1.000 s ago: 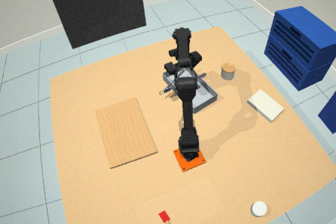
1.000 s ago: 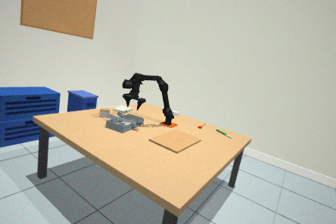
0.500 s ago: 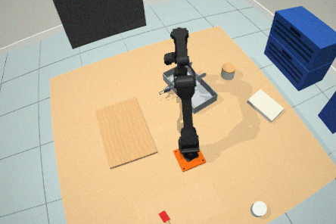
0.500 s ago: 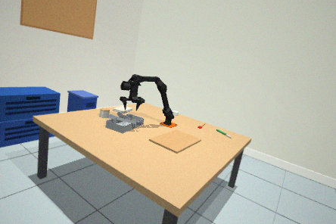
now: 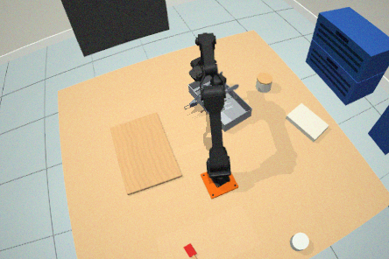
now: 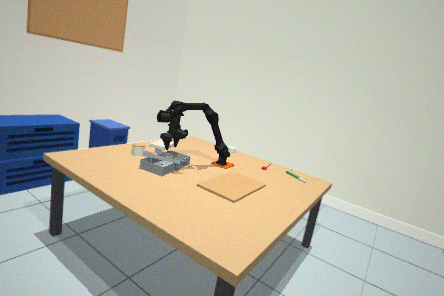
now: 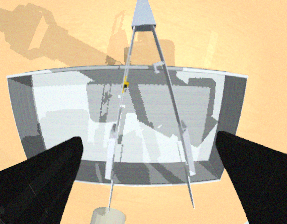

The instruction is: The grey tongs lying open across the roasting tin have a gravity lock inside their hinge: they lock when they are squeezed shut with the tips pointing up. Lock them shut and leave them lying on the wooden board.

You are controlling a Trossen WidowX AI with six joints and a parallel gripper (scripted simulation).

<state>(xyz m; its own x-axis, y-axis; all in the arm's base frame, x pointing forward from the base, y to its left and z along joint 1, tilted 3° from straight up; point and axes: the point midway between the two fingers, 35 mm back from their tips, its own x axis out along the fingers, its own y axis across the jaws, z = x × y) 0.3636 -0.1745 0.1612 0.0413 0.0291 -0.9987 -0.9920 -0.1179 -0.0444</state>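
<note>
Right now my gripper tip is 6 cm above the yellow lock piece, 2 cm to the right of it and 2 cm past it. From my gripper tip the other things lie so: grey roasting tin 10 cm below, 4 cm to the right, 3 cm behind; wooden board 39 cm to the left, 12 cm below, 9 cm behind; tan-topped cylinder 30 cm to the right, 9 cm below, 6 cm behind.
</note>
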